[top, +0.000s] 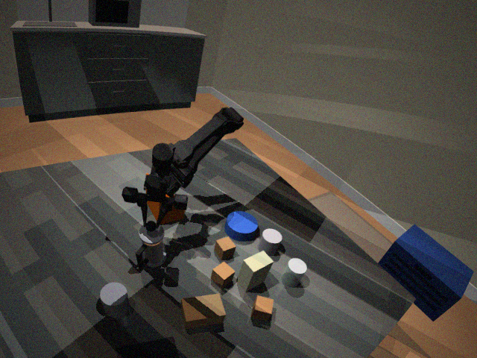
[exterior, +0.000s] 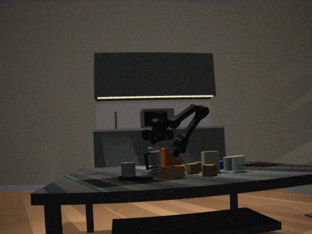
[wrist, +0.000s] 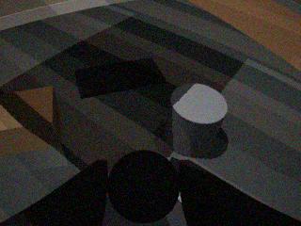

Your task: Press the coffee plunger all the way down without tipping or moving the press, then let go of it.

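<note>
Right now my gripper tip is 9 cm above the coffee press and 1 cm past it. From my gripper tip the other things lie so: blue disc (37 cm to the left, 16 cm below, 5 cm behind); pale block (28 cm to the left, 17 cm ahead, 12 cm below).
</note>
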